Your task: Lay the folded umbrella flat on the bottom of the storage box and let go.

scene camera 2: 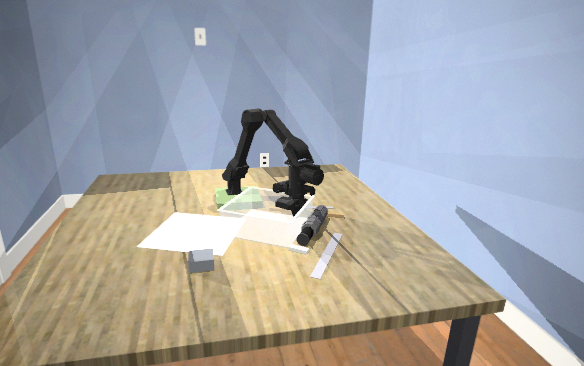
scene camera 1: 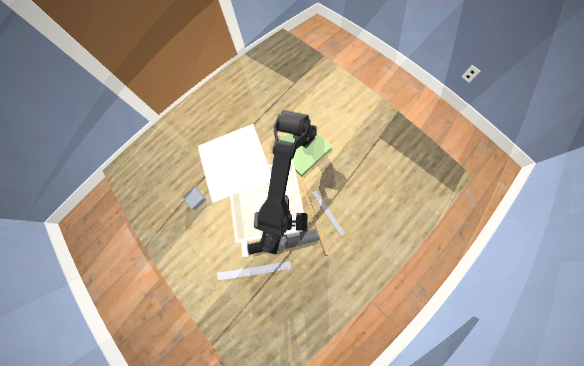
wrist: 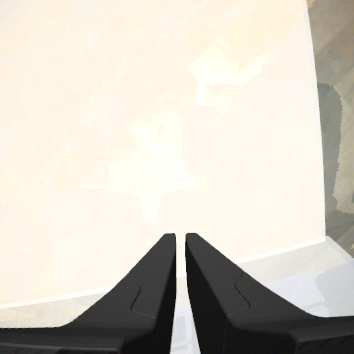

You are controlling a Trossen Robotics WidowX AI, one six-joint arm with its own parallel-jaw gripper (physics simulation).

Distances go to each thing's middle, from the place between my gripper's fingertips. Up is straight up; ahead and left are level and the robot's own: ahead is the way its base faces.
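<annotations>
There is the storage box (scene camera 2: 252,215). Measured from my hand, it is 10 cm to the right of the hand, 2 cm behind it and 2 cm above it.
</annotations>
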